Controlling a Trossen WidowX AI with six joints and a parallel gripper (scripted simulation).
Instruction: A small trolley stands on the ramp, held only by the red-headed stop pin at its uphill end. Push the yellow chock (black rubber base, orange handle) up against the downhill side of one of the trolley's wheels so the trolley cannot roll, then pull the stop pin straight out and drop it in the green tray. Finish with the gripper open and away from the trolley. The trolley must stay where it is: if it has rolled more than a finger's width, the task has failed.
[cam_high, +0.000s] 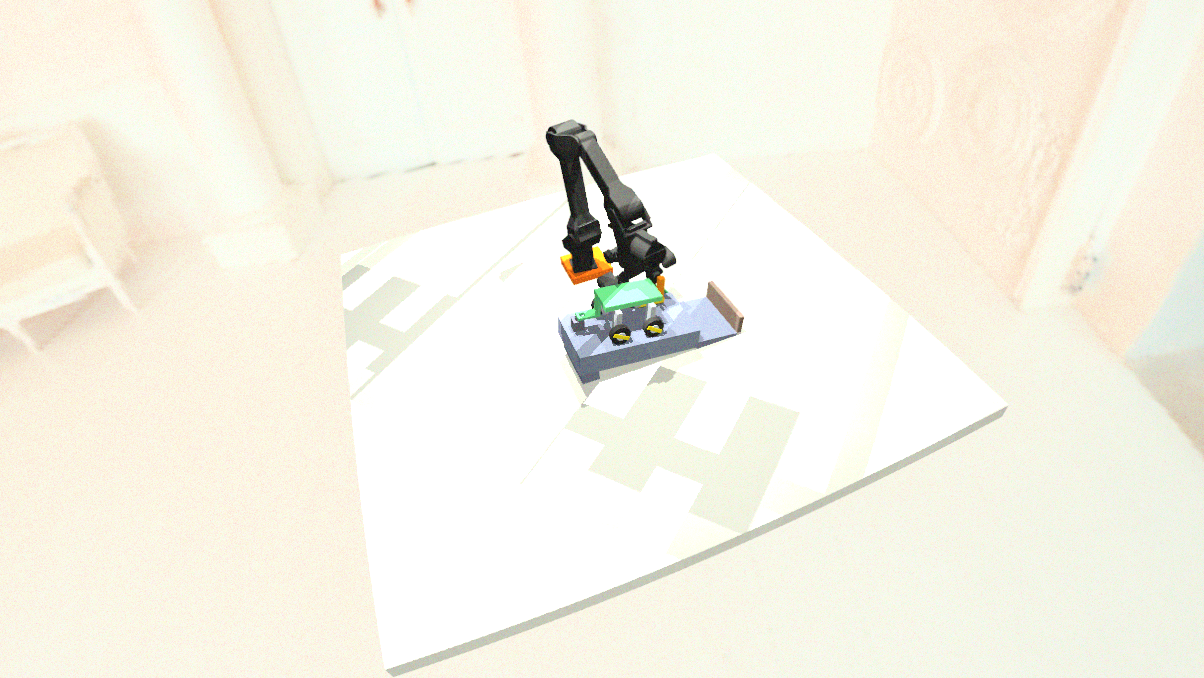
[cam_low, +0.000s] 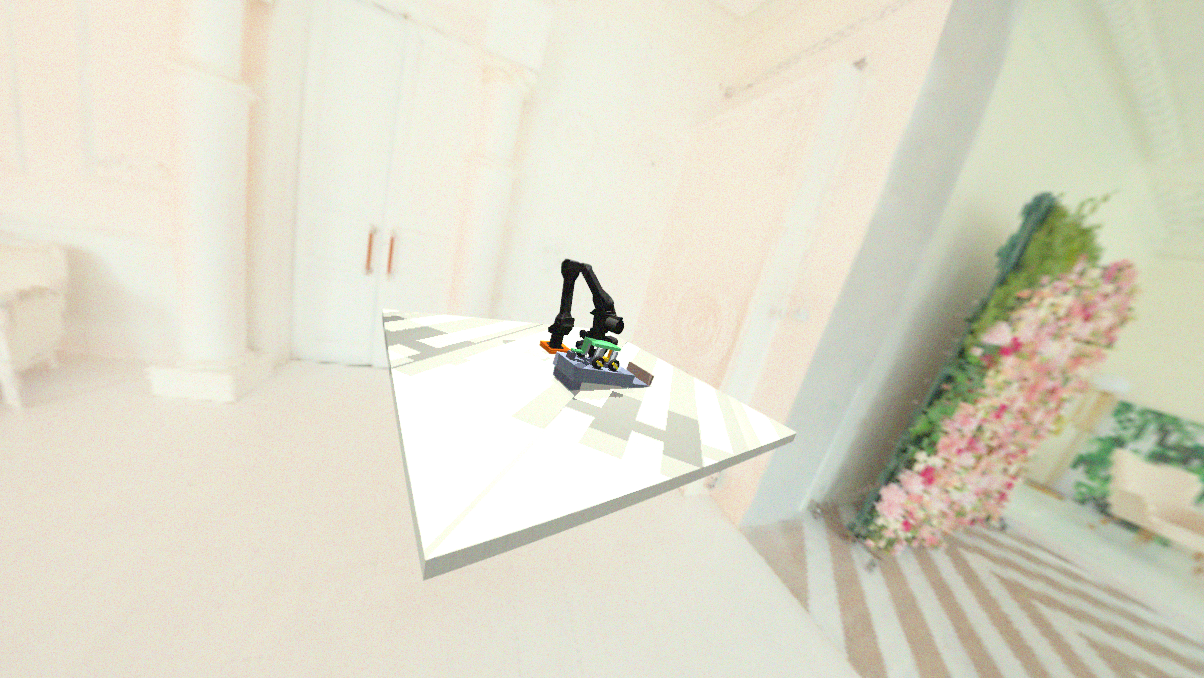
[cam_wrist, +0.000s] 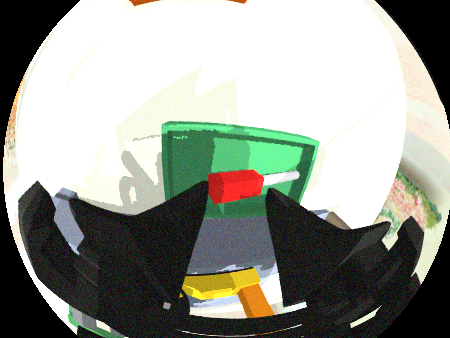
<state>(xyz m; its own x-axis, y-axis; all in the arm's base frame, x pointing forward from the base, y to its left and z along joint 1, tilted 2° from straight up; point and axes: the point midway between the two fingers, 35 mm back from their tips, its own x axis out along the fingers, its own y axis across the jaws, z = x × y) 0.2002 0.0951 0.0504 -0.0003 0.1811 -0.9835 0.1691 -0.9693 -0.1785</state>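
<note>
My gripper tip is 2 cm to the right of the red-headed stop pin and 2 cm above it. Round my gripper tip: grey-blue ramp 13 cm ahead, 8 cm to the right, 2 cm above; green tray 1 cm to the left, 4 cm below; yellow chock 6 cm ahead, 5 cm above.
</note>
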